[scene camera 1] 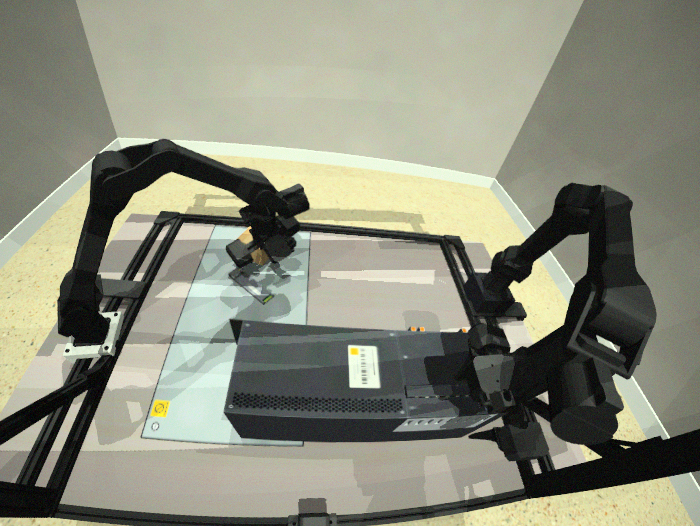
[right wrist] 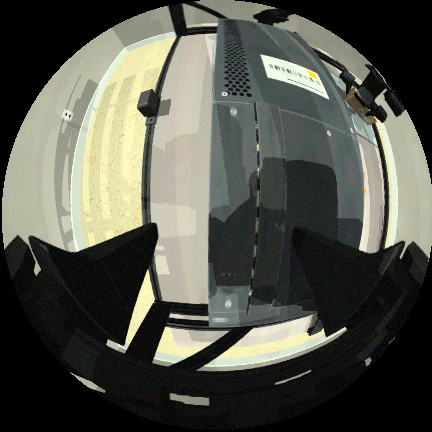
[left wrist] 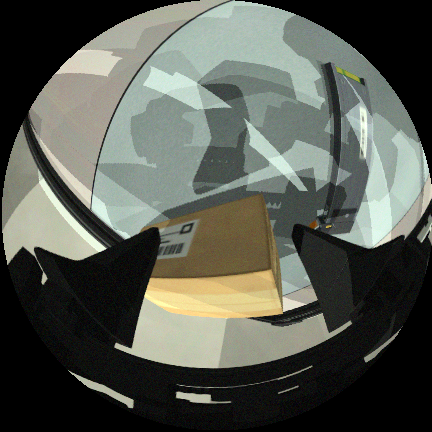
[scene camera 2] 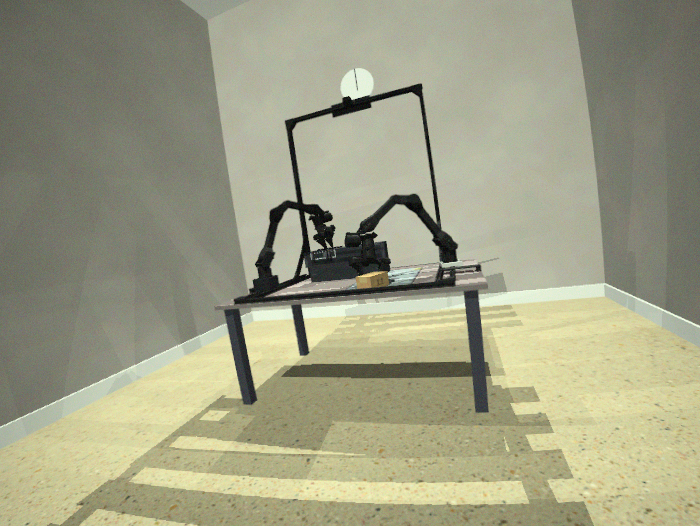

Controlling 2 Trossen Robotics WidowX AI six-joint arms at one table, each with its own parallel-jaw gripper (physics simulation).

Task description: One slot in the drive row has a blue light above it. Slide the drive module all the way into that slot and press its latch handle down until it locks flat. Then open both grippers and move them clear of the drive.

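Frame: origin at the left arm's base, x ahead, y left, z up, level; centimetres.
Where they show: left gripper, fingertip midpoint: [scene camera 1: 265, 252] [right wrist: 355, 104] [left wrist: 228, 232]; right gripper, fingertip midpoint: [scene camera 1: 463, 407] [right wrist: 227, 231]; left arm's base at its link origin: [scene camera 1: 92, 332] [scene camera 2: 450, 261]; right arm's base at its link origin: [scene camera 1: 494, 286] [scene camera 2: 265, 277].
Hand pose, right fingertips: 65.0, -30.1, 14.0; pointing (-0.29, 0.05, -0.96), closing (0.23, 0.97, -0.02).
Each offset is from my right fingertips to the top centre of the thing, as dx, dy, dz. "spot": to the spot under its first point. Level surfaces: height alone.
The drive module @(-30.4, +42.7, -16.7) [scene camera 1: 251, 287] [left wrist: 350, 150] lies flat on the pale blue mat @(dz -17.6) [scene camera 1: 186, 367], its yellow-green end away from the cardboard box; its other end is partly behind a finger in the left wrist view. The dark drive chassis @(-11.3, +9.0, -0.2) [scene camera 1: 305, 367] [scene camera 2: 339, 268] [right wrist: 305, 120] stands across the mat's edge. Its slots and blue light cannot be made out. My left gripper [scene camera 1: 260, 256] [scene camera 2: 370, 264] [left wrist: 228, 232] is open and empty, low over the box end of the mat, beside the module. My right gripper [scene camera 1: 466, 401] [scene camera 2: 325, 244] [right wrist: 227, 231] is open and empty above the chassis's far end from the mat.
A cardboard box @(-27.2, +56.3, -11.6) [scene camera 1: 245, 237] [scene camera 2: 371, 279] [left wrist: 215, 240] [right wrist: 357, 107] sits on the mat beneath my left gripper, close to the module. Small orange parts @(spot: -1.0, +15.5, -1.7) [scene camera 1: 417, 329] show along the chassis's back side. A black frame [scene camera 1: 367, 230] borders the table.
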